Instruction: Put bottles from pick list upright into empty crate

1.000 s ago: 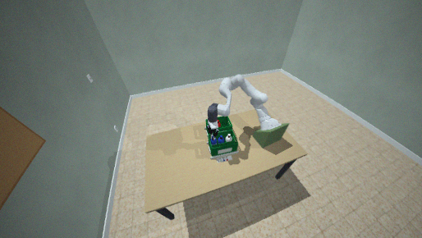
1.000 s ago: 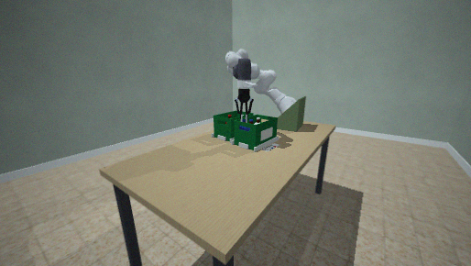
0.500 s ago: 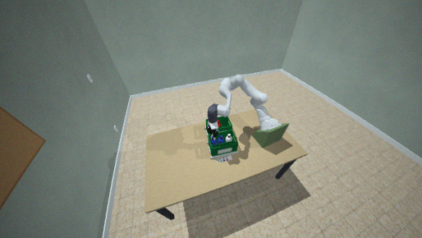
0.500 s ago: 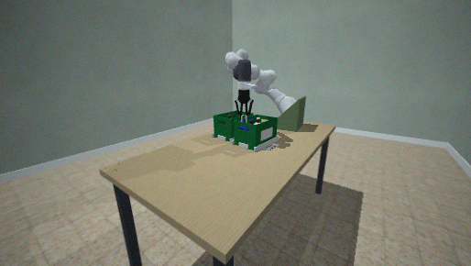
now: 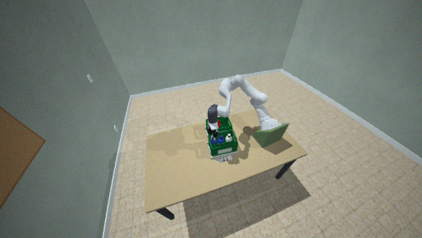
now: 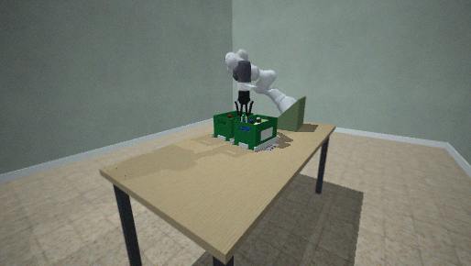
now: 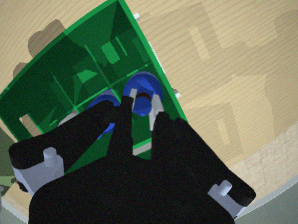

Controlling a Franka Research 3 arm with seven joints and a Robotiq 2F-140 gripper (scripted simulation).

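Now: hand 9 cm past the blue-capped bottle and 9 cm above it. Round my hand: pick list (18 cm to the left, 17 cm below, 7 cm behind); white-capped bottle (18 cm behind, 9 cm below); green-capped bottle (14 cm to the right, 9 cm below, 3 cm behind).
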